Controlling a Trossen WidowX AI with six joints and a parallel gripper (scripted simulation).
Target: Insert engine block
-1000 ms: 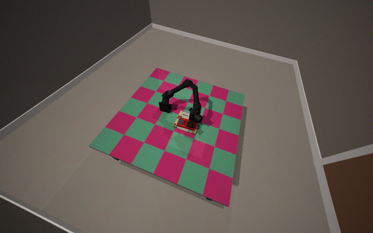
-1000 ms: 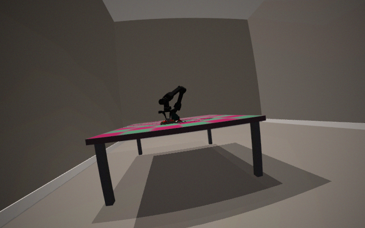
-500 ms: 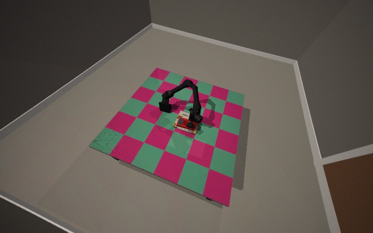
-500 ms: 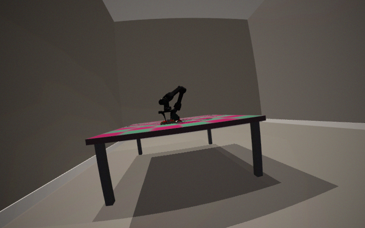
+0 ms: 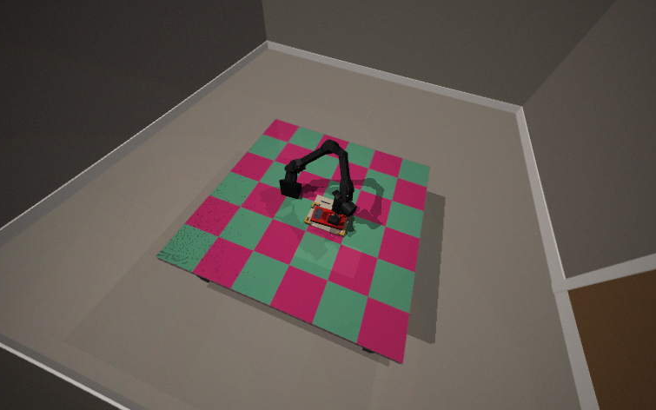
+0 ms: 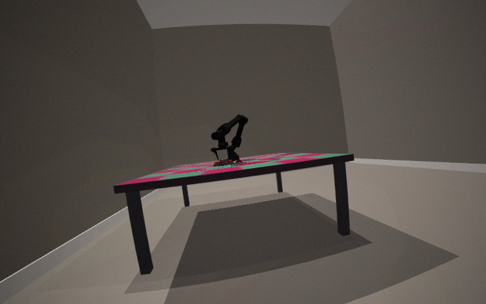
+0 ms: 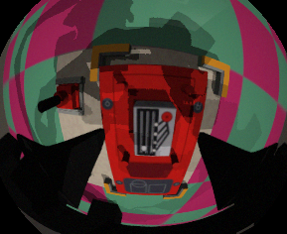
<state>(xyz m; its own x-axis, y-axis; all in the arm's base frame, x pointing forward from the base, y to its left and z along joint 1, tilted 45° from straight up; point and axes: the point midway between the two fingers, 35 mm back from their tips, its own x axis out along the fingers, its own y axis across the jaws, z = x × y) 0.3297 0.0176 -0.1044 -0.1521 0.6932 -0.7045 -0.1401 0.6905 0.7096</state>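
My gripper tip is 2 cm above the grey engine block.
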